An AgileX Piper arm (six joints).
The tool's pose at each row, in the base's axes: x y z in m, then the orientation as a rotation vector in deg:
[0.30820 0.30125 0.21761 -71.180 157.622 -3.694]
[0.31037 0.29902 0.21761 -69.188 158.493 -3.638]
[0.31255 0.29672 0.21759 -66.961 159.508 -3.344]
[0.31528 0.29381 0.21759 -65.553 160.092 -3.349]
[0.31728 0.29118 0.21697 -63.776 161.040 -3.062]
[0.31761 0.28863 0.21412 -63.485 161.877 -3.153]
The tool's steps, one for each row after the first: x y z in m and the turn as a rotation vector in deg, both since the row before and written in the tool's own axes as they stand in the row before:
[0.00025 -0.00309 0.00025 0.040 0.036 1.437]
[0.00022 -0.00315 0.00028 -0.121 0.039 1.625]
[0.00018 -0.00397 0.00031 0.052 0.043 1.005]
[0.00049 -0.00322 0.00084 -0.192 0.176 1.328]
[0.00178 -0.00187 0.00284 -0.181 0.660 0.365]

